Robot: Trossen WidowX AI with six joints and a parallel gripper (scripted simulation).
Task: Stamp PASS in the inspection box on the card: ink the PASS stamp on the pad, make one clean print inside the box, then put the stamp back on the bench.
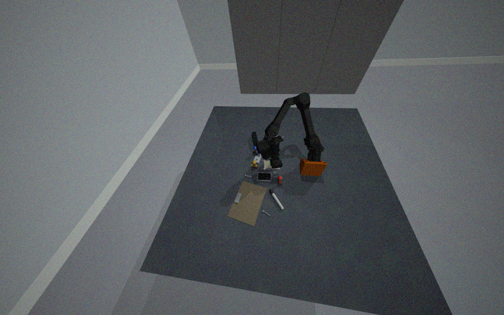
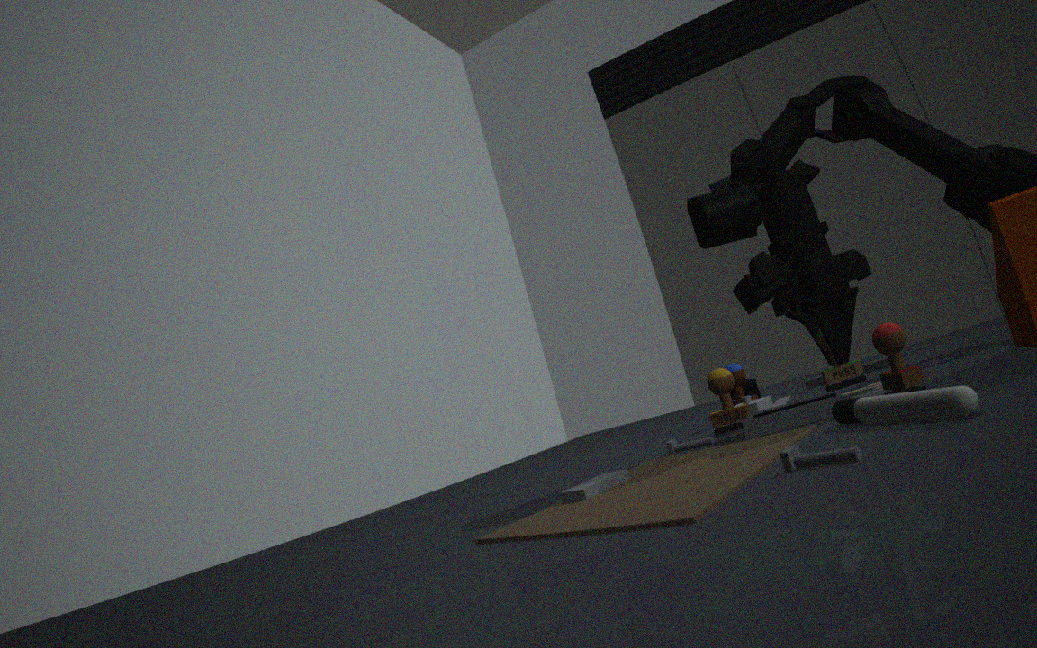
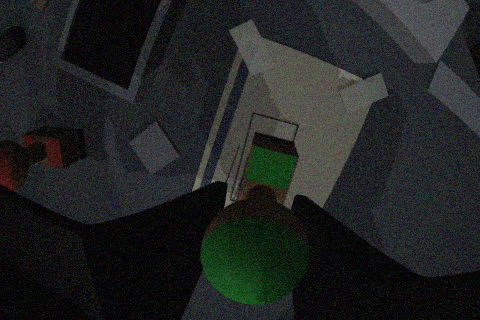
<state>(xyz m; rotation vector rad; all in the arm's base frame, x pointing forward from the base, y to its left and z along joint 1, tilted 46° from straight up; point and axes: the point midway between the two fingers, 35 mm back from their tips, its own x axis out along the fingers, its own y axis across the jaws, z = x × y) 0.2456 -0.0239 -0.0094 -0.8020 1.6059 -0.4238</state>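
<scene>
My gripper tip is 10 mm short of the white card and 40 mm above it. Also, from my gripper tip: yellow-knobbed stamp 120 mm ahead, 20 mm to the left, 10 mm below; then green-knobbed PASS stamp right at my gripper tip; then black ink pad 50 mm ahead, 100 mm to the left, 30 mm below.
</scene>
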